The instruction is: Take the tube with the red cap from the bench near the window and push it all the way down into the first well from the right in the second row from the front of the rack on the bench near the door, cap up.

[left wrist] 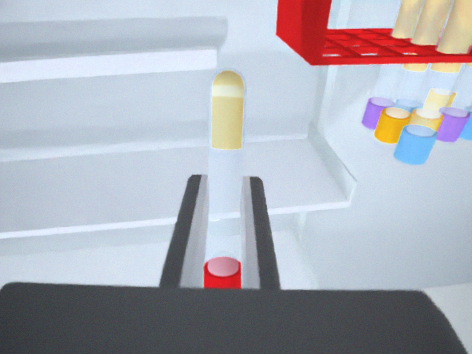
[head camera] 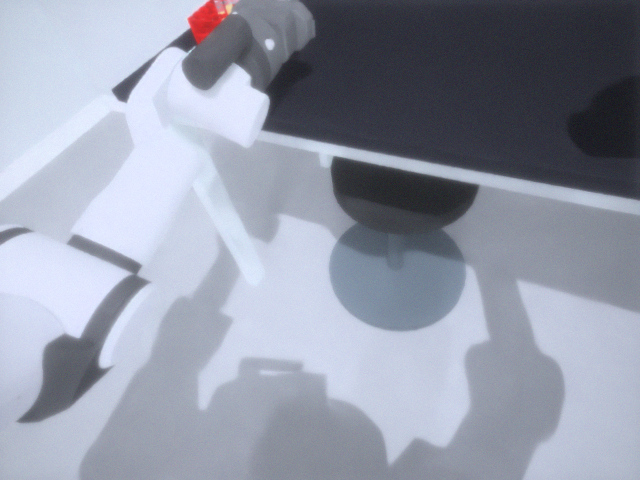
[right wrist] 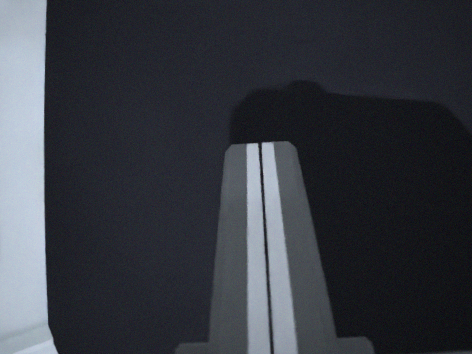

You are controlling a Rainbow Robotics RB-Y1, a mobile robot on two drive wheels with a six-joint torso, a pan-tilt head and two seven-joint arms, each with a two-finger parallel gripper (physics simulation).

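Places are measured from the robot's base along level axes (x ahead, y left, z up), in centimetres.
Where they show: left gripper, fingertip midpoint: (left wrist: 225, 190) (head camera: 289, 2); right gripper, fingertip midpoint: (right wrist: 261, 168).
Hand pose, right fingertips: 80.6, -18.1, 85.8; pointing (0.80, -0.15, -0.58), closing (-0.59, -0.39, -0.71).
Note:
Each offset is from my right fingertips to the top centre of the thing, as dx, dy, dz. "spot": to the spot under its first point. Level surfaces: height alone.
My left gripper (left wrist: 225, 190) is shut on the tube with the red cap @(spot: -5.3, +59.2, -2.6) (left wrist: 227, 122). The tube runs lengthwise between the fingers, its red cap @(spot: -8.0, +58.3, +3.8) (left wrist: 222, 276) near the palm and its rounded end with yellow contents beyond the fingertips, in free air. The red rack @(+0.3, +74.0, -3.9) (left wrist: 303, 31) (head camera: 205, 21) shows at the upper right in the left wrist view and beside the left wrist at the top of the head view; its wells are partly cut off. My right gripper (right wrist: 261, 168) is shut and empty above a dark surface. In the head view the left fingers are hidden.
Several capped tubes, including one with a blue cap @(spot: -3.6, +71.0, +1.0) (left wrist: 415, 146) and one with an orange cap @(spot: -0.9, +71.3, +1.0) (left wrist: 392, 126), stand in the rack. A dark bench top @(dz -9.6) (head camera: 439, 67) fills the upper right of the head view. A round stool @(+7.4, +42.6, -37.5) (head camera: 403, 206) is under its edge. White shelves (left wrist: 125, 187) show behind the held tube.

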